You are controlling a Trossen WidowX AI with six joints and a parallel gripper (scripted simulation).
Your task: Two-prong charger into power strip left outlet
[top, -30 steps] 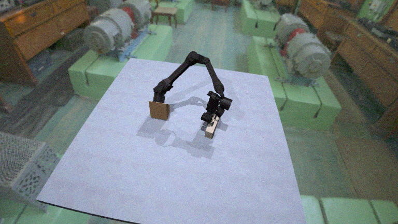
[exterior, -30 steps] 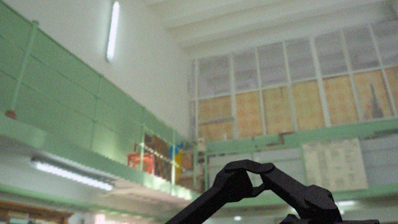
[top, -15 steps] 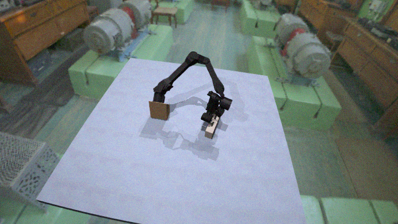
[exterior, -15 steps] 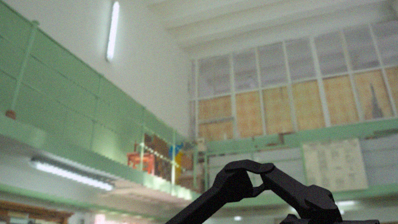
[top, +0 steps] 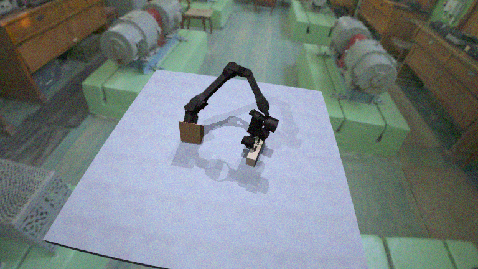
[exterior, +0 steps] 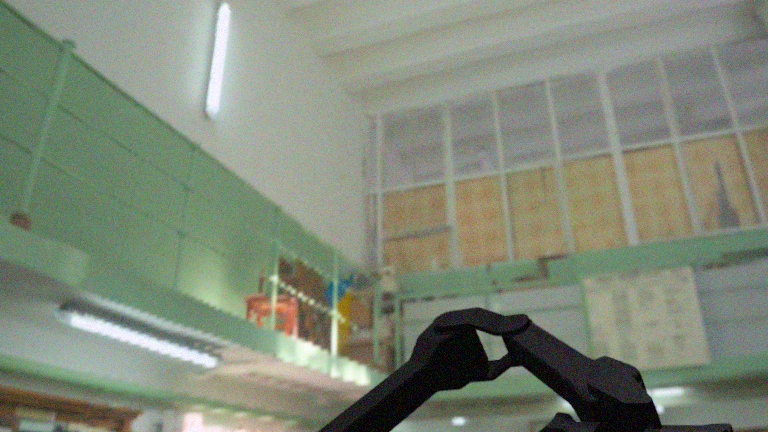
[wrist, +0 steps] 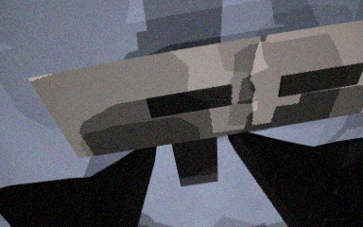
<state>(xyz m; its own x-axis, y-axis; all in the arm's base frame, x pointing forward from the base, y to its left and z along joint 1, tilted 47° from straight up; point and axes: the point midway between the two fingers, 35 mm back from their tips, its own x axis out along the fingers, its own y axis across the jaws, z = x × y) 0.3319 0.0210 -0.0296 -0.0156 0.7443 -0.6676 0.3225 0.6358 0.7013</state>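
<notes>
Right now the black two-prong charger is 20 mm ahead of my gripper tip, 10 mm to the right of it and 10 mm above it.
</notes>
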